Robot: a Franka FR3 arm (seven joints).
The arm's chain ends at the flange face. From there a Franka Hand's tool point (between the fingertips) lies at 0.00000 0.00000 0.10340 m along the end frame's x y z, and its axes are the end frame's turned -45 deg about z.
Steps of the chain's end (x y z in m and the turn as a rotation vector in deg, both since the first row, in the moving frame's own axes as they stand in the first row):
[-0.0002, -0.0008, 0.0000, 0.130, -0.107, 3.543]
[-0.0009, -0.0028, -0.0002, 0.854, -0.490, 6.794]
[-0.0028, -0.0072, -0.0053, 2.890, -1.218, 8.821]
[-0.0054, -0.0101, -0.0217, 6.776, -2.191, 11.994]
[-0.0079, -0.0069, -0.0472, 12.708, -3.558, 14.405]
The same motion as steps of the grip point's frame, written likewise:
[0.0005, -0.0010, 0.0000, 0.168, 0.016, 3.543]
[0.0019, -0.0043, -0.0002, 0.950, 0.257, 6.794]
[0.0056, -0.0121, -0.0055, 2.905, 1.182, 8.821]
[0.0103, -0.0217, -0.0225, 6.341, 3.242, 11.994]
[0.0133, -0.0294, -0.0499, 11.502, 6.470, 14.405]

